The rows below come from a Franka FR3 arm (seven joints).
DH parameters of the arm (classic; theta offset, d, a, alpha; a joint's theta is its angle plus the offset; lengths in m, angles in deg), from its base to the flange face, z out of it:
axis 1: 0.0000 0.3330 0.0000 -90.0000
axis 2: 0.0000 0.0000 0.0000 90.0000
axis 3: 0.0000 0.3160 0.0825 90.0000
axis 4: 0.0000 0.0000 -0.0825 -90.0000
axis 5: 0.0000 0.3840 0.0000 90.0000
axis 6: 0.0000 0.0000 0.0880 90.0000
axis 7: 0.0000 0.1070 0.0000 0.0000
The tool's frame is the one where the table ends.
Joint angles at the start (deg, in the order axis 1, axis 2, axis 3, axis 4, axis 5, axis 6, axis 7): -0.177, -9.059, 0.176, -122.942, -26.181, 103.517, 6.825
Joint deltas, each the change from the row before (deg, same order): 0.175, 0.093, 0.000, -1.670, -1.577, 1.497, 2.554; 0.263, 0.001, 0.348, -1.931, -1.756, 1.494, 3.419; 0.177, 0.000, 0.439, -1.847, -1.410, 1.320, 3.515; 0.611, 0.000, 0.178, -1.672, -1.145, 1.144, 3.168; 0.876, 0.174, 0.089, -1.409, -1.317, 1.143, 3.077; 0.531, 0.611, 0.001, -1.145, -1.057, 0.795, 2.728; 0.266, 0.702, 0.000, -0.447, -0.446, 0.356, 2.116
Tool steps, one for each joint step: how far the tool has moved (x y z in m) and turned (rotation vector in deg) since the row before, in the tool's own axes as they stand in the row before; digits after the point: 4 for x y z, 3 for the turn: -0.0002, -0.0058, 0.0103, -1.354, 0.190, 1.235; -0.0015, -0.0099, 0.0096, -1.584, 0.358, 1.526; -0.0025, -0.0102, 0.0089, -1.244, 0.300, 1.691; -0.0031, -0.0111, 0.0070, -0.960, 0.381, 1.307; -0.0025, -0.0119, 0.0054, -1.043, 0.672, 1.013; -0.0019, -0.0100, 0.0086, -0.880, -0.056, 0.990; -0.0002, -0.0064, 0.0061, -0.424, -0.302, 1.120
